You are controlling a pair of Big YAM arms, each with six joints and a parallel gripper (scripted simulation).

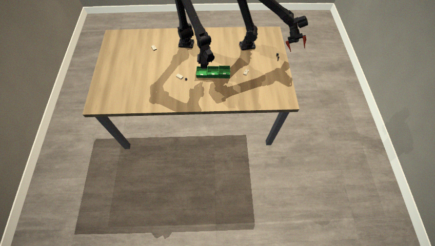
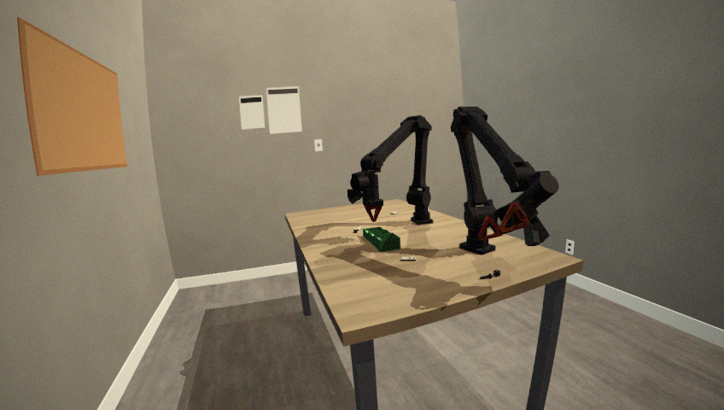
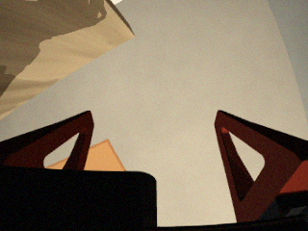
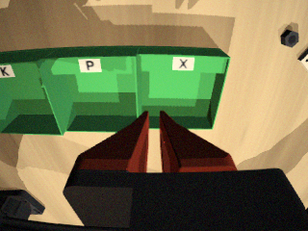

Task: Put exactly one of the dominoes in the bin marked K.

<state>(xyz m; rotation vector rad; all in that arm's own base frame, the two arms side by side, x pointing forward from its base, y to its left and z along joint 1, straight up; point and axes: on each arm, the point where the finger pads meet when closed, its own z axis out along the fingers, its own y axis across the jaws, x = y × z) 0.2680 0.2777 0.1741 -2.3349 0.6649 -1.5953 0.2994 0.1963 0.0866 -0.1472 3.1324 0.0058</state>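
The green bin tray is 10 mm behind my right hand, 60 mm to the left of it and 60 mm below it. Round my right hand: black bolt (180 mm behind, 570 mm to the left, 80 mm below); then black nut (50 mm ahead, 140 mm to the right, 80 mm below).
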